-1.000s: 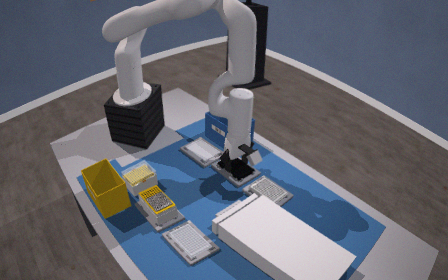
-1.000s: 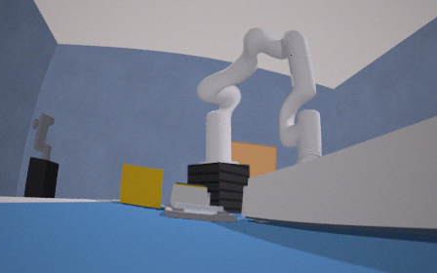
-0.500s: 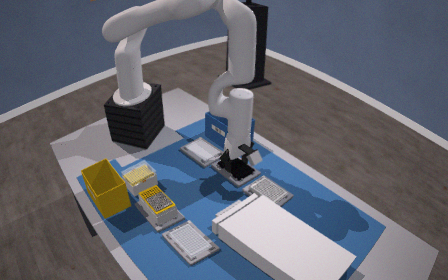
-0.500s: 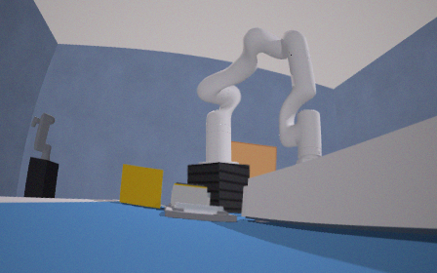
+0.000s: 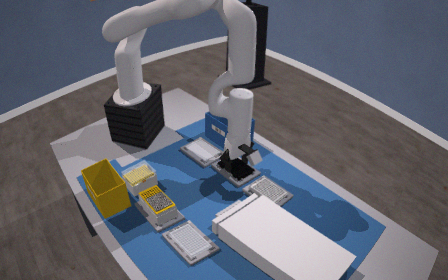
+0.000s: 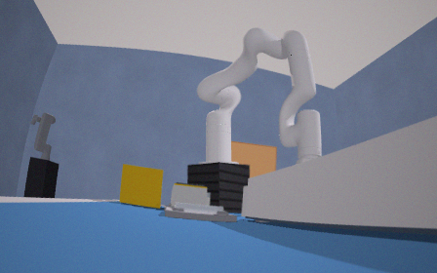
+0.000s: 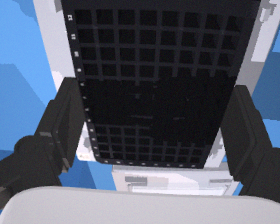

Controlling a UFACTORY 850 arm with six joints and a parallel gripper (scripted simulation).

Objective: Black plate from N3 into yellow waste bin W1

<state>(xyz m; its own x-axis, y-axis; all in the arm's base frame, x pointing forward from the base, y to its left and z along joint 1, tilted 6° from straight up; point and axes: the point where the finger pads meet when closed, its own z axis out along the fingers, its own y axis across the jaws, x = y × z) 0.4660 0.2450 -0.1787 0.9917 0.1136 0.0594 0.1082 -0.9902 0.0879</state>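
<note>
The grey nest is 3 cm below my hand. Round my hand: yellow-rimmed tip box 38 cm to the right, 5 cm ahead, 2 cm above; blue bin 20 cm behind, 10 cm to the left, 1 cm above; black plate 1 cm below.
</note>
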